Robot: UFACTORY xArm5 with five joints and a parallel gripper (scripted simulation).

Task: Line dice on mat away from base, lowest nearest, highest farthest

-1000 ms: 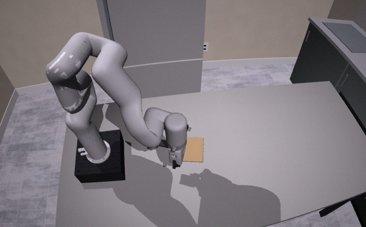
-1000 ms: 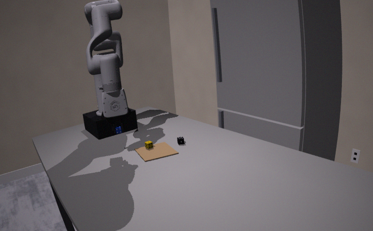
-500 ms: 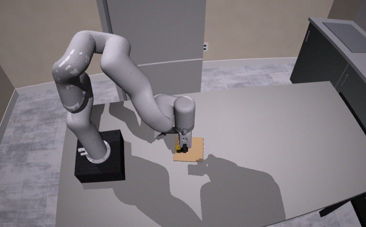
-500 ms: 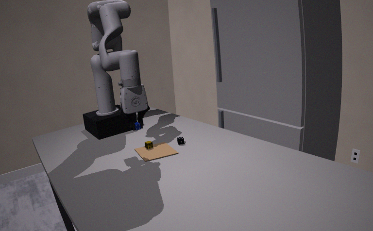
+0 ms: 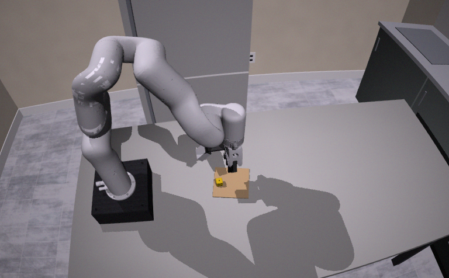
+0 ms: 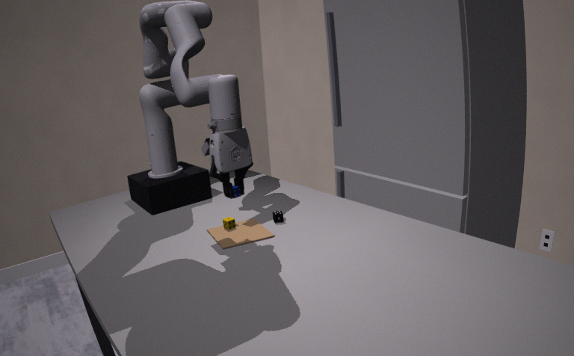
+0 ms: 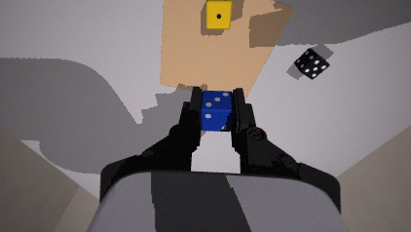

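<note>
My hand is 12 cm above the mat. The rest, counted from my hand: black die (12 cm to the left, 11 cm below, 2 cm ahead); blue die (1 cm below); yellow die (11 cm below, 5 cm behind).
</note>
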